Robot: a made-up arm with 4 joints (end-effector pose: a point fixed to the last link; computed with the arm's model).
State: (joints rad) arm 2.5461 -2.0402 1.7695 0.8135
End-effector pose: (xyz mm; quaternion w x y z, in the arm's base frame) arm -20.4 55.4 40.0 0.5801 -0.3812 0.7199 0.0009
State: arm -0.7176 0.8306 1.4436 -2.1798
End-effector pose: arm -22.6 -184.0 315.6 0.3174 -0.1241 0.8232 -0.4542
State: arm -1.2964 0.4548 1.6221 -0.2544
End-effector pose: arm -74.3 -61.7 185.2 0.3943 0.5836 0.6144 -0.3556
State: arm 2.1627 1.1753 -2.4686 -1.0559
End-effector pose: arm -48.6 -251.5 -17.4 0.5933 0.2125 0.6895 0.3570
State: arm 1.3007 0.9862 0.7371 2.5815
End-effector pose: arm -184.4 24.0 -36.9 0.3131 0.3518 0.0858 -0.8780
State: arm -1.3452 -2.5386 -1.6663 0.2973
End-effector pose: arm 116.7 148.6 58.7 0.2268 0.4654 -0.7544 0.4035
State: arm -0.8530 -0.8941 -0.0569 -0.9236
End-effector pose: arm -148.2 168.3 235.4 0.5595 -0.3521 0.2538 -0.7061
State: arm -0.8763 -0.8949 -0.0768 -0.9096
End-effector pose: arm -143.9 165.9 239.9 0.5610 -0.3674 0.2625 -0.6938
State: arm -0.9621 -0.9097 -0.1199 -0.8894
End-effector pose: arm -126.0 165.4 252.3 0.5501 -0.4148 0.2878 -0.6652
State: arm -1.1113 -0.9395 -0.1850 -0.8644
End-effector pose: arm -92.1 167.4 268.5 0.5227 -0.4905 0.3286 -0.6150
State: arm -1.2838 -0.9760 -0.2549 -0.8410
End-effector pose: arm -50.3 171.2 279.3 0.4834 -0.5699 0.3721 -0.5506
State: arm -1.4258 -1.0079 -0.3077 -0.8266
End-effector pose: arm -15.1 175.6 281.3 0.4454 -0.6286 0.4035 -0.4937
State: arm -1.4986 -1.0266 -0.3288 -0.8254
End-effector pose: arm 2.4 179.4 279.5 0.4229 -0.6563 0.4159 -0.4664
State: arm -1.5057 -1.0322 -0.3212 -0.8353
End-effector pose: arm 3.3 182.2 278.2 0.4177 -0.6587 0.4129 -0.4703
